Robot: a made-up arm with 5 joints.
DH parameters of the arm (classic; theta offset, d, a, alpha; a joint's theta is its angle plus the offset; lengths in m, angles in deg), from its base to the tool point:
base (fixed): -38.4 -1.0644 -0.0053 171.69
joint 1: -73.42 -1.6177 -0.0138 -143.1
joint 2: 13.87 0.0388 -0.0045 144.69
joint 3: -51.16 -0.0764 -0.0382 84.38
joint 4: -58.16 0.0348 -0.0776 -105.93
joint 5: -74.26 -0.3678 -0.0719 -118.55
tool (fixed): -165.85 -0.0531 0 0
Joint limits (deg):
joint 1: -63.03..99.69
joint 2: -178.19..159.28
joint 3: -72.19..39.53
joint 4: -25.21..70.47
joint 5: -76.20..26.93
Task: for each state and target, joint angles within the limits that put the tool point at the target. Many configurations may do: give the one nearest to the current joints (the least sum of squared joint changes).
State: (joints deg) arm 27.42 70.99 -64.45 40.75 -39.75
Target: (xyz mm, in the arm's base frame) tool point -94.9 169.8 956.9
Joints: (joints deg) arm 69.97 38.88 -69.31 68.62 -49.24
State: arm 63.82 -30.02 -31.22 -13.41 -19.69
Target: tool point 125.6 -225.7 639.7
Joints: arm 54.01 -5.83 -58.45 -22.64 -30.59
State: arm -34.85 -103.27 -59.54 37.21 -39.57
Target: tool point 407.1 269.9 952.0
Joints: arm -57.76 -102.59 -45.39 51.14 -1.21
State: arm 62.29 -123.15 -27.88 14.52 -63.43
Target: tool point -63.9 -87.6 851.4
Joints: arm 42.85 -104.04 -66.22 -0.41 -60.94
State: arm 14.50 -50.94 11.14 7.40 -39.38
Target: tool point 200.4 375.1 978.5
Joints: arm 19.62 -76.94 39.53 38.45 1.24
